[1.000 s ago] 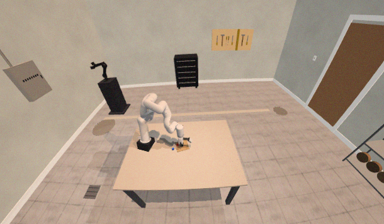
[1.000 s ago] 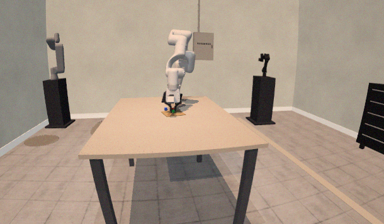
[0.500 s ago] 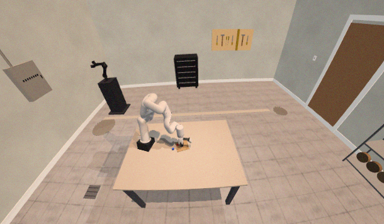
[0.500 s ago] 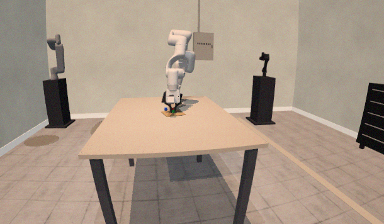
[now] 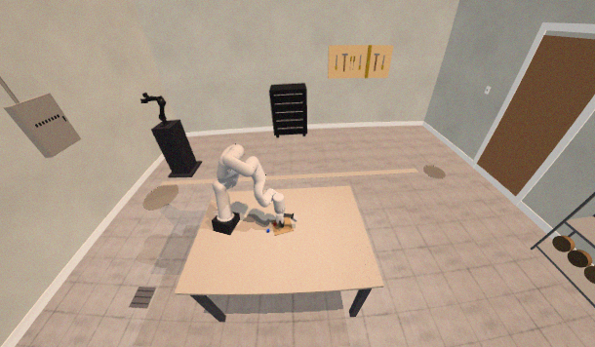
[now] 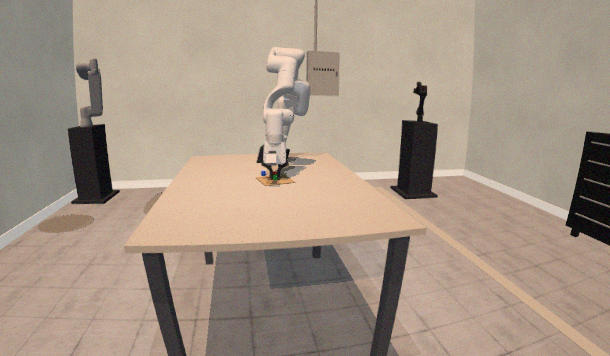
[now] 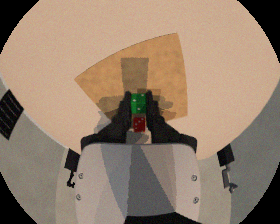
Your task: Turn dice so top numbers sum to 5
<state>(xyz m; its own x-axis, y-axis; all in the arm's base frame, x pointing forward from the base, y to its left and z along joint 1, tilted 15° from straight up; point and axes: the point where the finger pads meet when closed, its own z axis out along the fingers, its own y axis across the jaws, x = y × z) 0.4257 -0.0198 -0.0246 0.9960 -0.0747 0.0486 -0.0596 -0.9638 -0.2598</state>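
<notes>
My gripper is now 1 cm above the green die. The rest, counted from my hand: red die (5 cm behind, 1 cm below); blue die (10 cm behind, 5 cm to the right, 2 cm below); brown mat (2 cm below).
</notes>
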